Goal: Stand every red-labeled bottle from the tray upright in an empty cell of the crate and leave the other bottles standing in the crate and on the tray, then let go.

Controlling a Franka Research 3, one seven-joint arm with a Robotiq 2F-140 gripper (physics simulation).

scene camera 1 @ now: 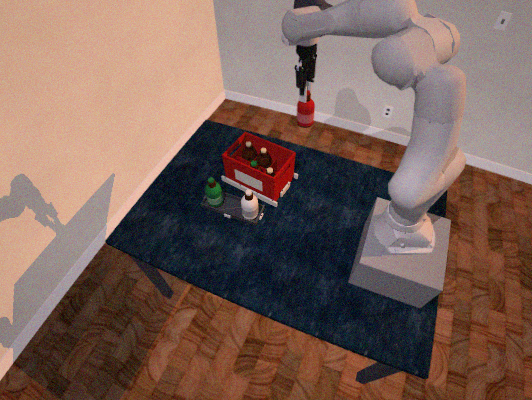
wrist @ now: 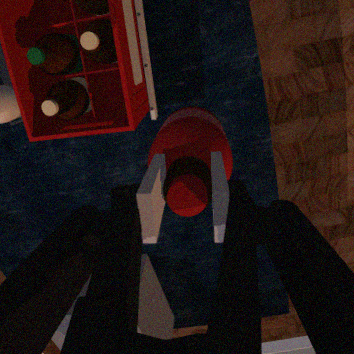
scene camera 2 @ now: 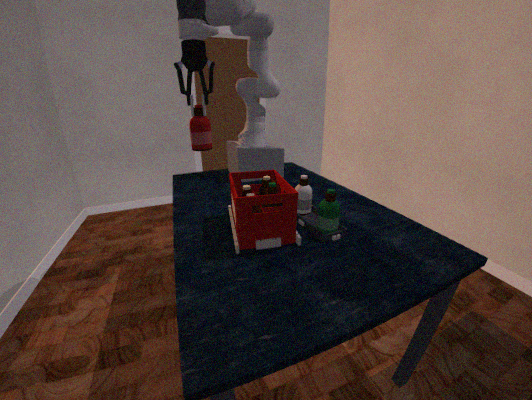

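Observation:
My gripper [scene camera 1: 304, 95] [scene camera 2: 198, 106] [wrist: 188, 171] is shut on the neck of a red bottle [scene camera 1: 305, 114] [scene camera 2: 201, 134] [wrist: 191, 131] with a red cap. The bottle hangs upright, higher than the crate and to one side of it. The red crate [scene camera 1: 272, 188] [scene camera 2: 265, 225] [wrist: 80, 134] holds several dark bottles with pale caps and one with a green cap [wrist: 36, 55]. In the wrist view, the crate's near right corner cell shows no bottle. A green bottle [scene camera 1: 214, 194] [scene camera 2: 328, 212] and a white bottle [scene camera 1: 249, 206] [scene camera 2: 303, 196] stand on the dark tray [scene camera 1: 230, 206].
The crate and tray stand side by side on the dark blue table top [scene camera 1: 300, 250] [scene camera 2: 280, 300]. Pale rails [wrist: 146, 65] run along the crate's base. The arm's grey pedestal [scene camera 1: 400, 270] [scene camera 2: 260, 160] stands at the table's other end. Walls rise behind the table.

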